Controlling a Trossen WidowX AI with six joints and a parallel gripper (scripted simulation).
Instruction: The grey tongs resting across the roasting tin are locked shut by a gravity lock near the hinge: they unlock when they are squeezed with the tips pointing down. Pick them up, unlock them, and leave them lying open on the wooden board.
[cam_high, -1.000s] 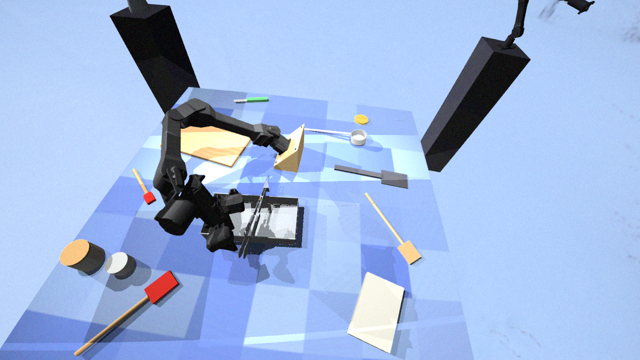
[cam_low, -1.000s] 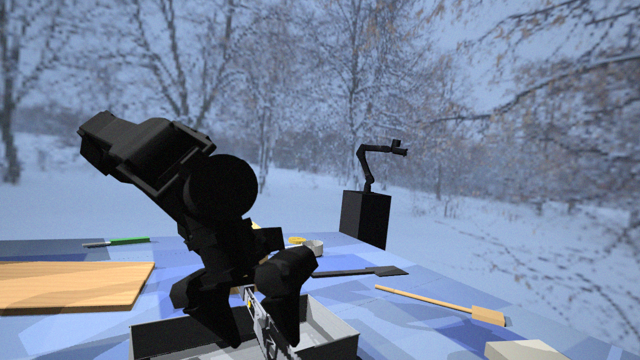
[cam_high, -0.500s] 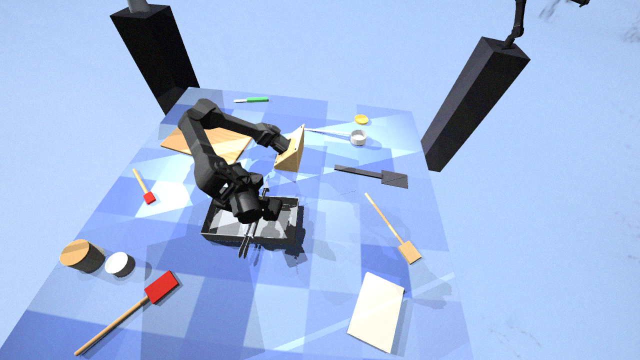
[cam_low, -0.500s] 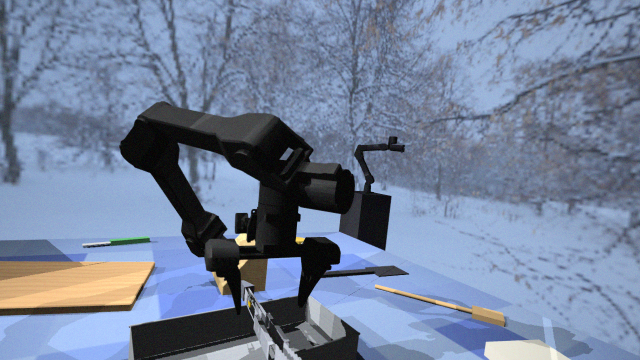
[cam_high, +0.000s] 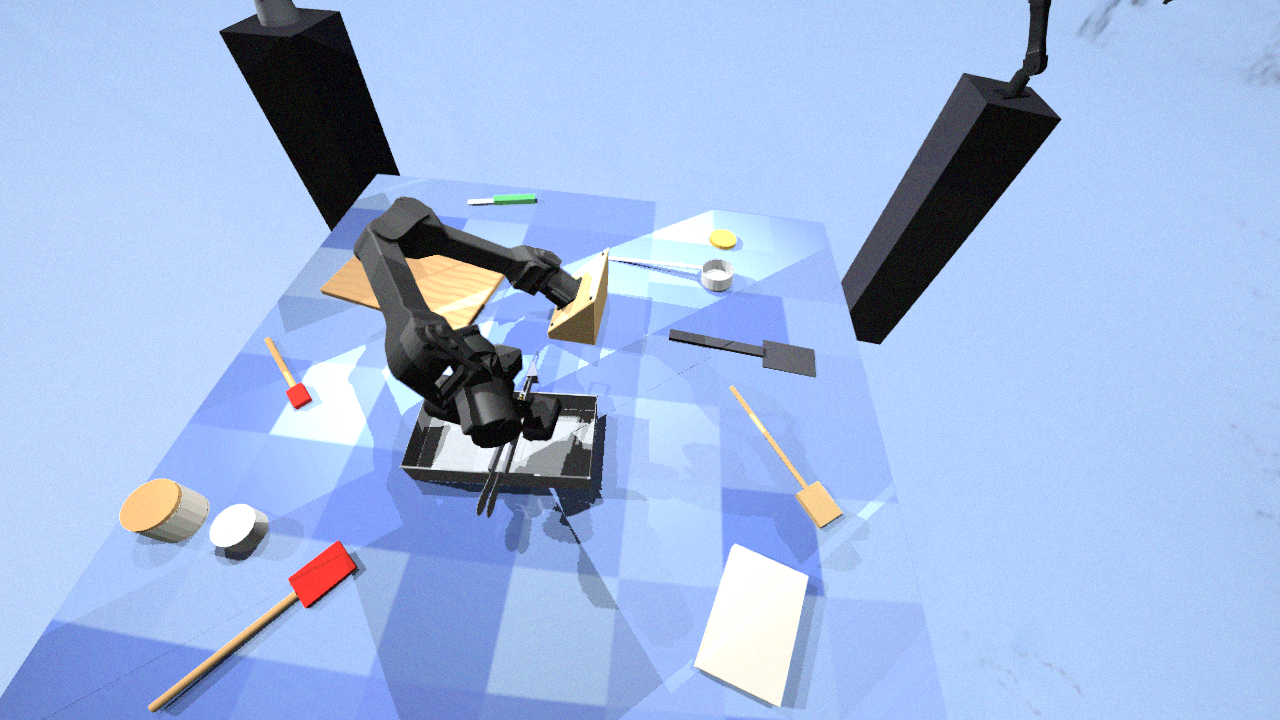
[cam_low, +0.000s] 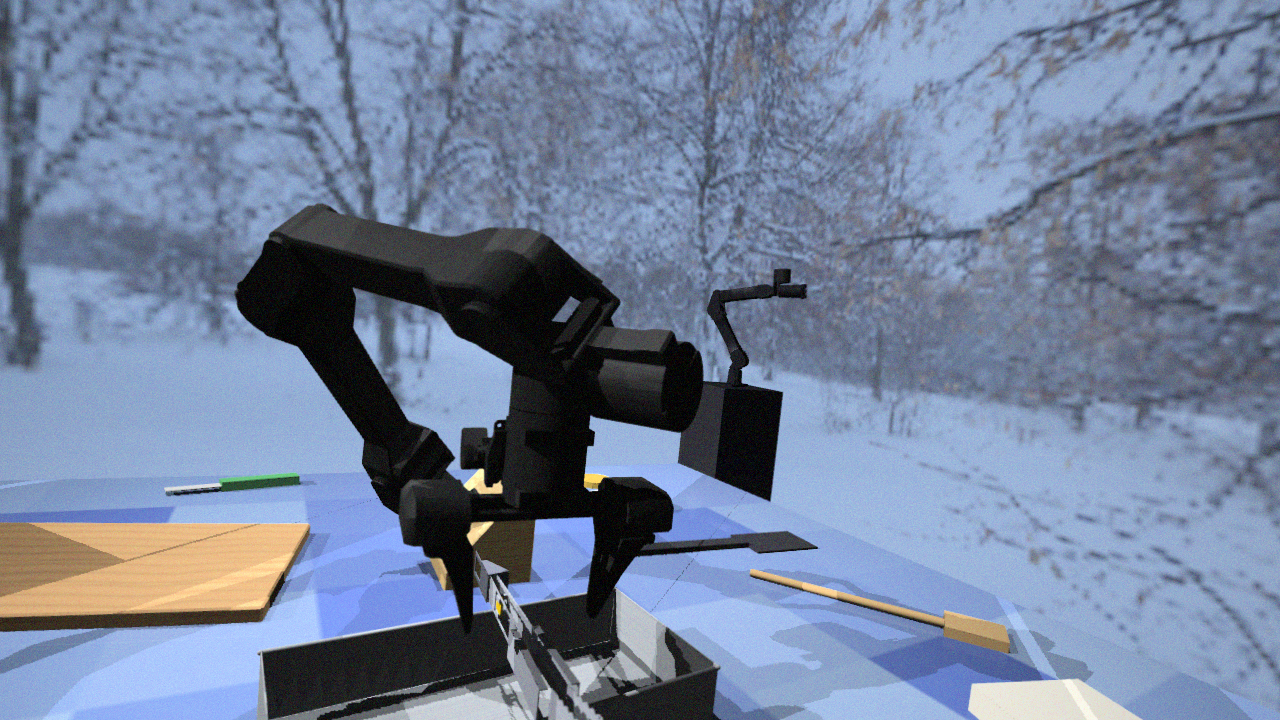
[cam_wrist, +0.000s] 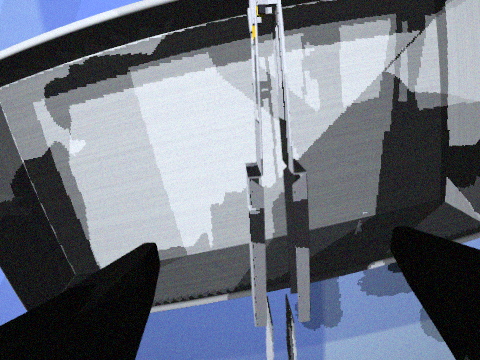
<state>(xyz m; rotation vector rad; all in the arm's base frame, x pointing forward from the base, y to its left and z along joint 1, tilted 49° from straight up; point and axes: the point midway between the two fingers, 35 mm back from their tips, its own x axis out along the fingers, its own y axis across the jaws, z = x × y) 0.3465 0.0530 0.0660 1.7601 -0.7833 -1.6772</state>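
Now: gripper tip 70 mm above the roasting tin, 20 mm past it and 10 mm to the left of it. From my gripper tip the other things lie so: red spatula (300 mm ahead, 260 mm to the right, 90 mm below); then white slab (430 mm to the left, 190 mm ahead, 80 mm below); then yellow lock piece (80 mm behind, 30 mm below).
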